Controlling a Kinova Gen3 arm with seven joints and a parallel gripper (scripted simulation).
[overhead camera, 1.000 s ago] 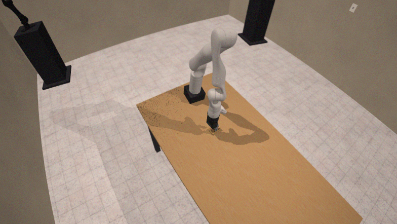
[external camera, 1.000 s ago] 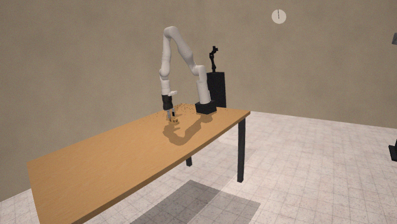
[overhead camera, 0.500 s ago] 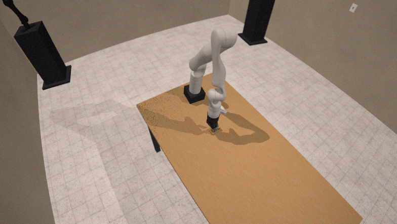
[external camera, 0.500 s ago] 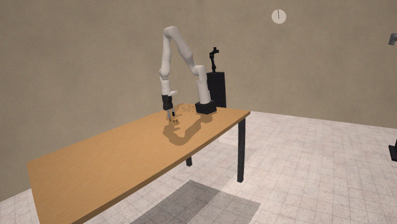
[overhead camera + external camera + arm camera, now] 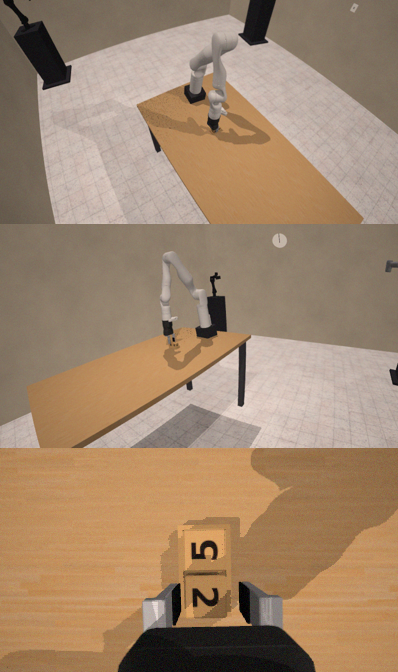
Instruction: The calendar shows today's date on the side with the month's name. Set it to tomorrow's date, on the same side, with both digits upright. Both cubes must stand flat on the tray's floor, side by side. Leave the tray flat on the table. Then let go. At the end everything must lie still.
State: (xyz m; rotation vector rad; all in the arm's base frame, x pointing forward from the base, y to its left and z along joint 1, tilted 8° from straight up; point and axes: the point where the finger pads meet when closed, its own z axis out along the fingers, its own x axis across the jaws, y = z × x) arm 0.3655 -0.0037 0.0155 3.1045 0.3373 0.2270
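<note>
Right now my hand is 3 cm above the wooden date cube. Round my hand: wooden tray (1 cm behind, 2 cm to the left, 5 cm below).
</note>
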